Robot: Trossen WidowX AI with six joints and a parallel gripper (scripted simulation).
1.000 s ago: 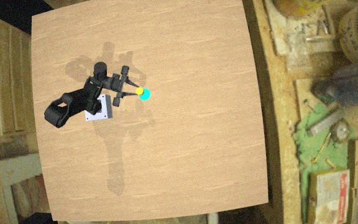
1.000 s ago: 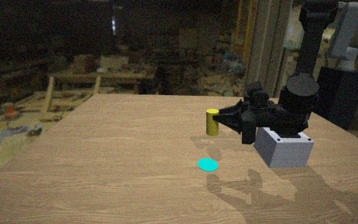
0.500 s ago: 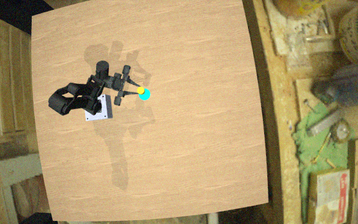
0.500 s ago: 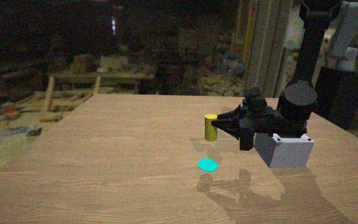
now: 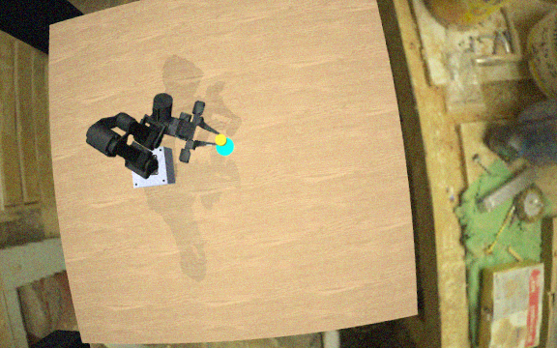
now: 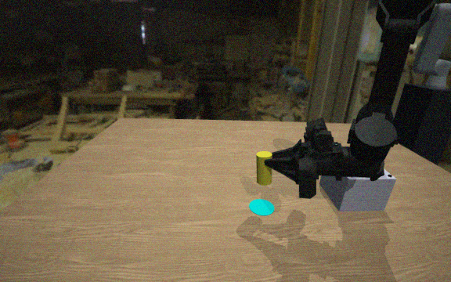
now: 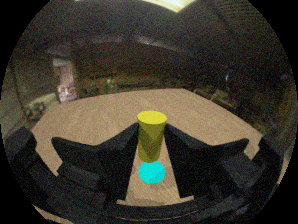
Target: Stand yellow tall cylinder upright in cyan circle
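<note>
The cyan circle lies 13 cm below my gripper tip, 1 cm to the right of it and 1 cm behind it. From my gripper tip the other things lie so: yellow cylinder: 2 cm below.
</note>
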